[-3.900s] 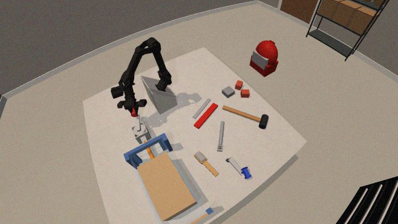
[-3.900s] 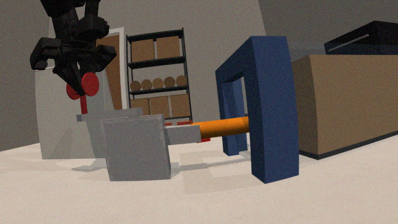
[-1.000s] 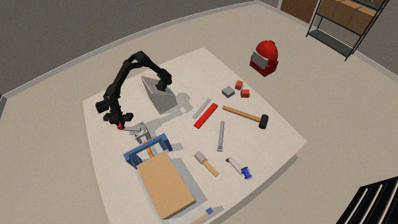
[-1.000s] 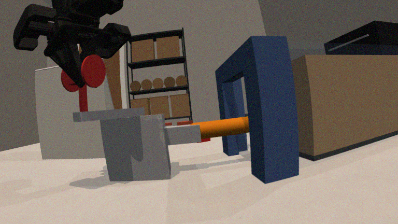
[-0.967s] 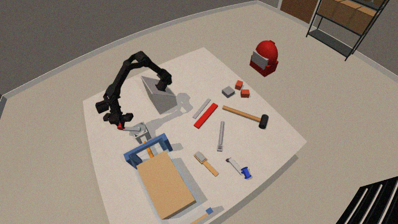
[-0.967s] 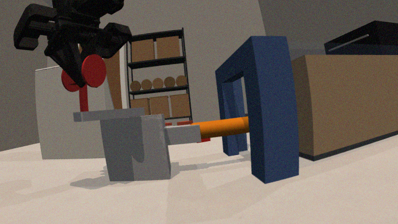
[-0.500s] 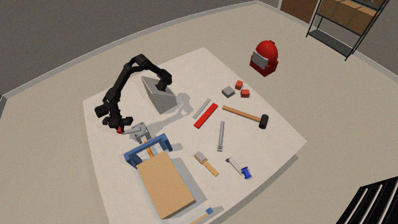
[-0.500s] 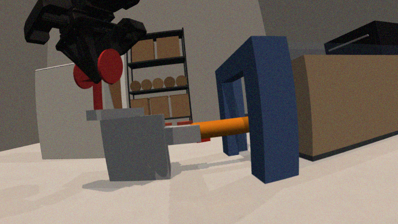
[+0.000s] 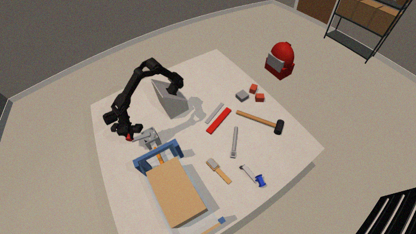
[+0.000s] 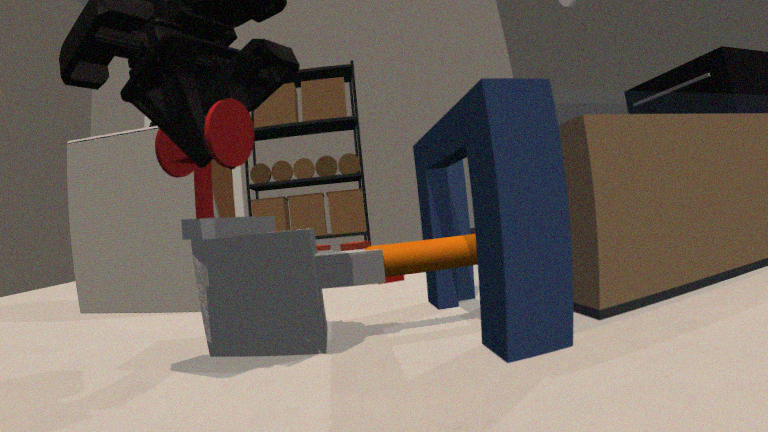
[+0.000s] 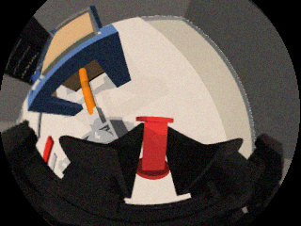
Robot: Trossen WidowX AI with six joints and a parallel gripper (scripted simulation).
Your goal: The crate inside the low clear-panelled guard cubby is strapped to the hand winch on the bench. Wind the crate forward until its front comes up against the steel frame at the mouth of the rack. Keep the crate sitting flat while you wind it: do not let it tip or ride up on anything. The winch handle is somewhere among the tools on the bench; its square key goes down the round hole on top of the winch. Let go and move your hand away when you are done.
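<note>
The red-knobbed crank lies 5 cm to the left of my gripper tip, 3 cm below it and 1 cm behind it. From my gripper tip the other things lie so: grey winch: 10 cm to the left, 10 cm below, 2 cm behind; red knob: 2 cm behind, 1 cm to the left; blue steel frame: 16 cm ahead, 11 cm to the left, 2 cm below.
</note>
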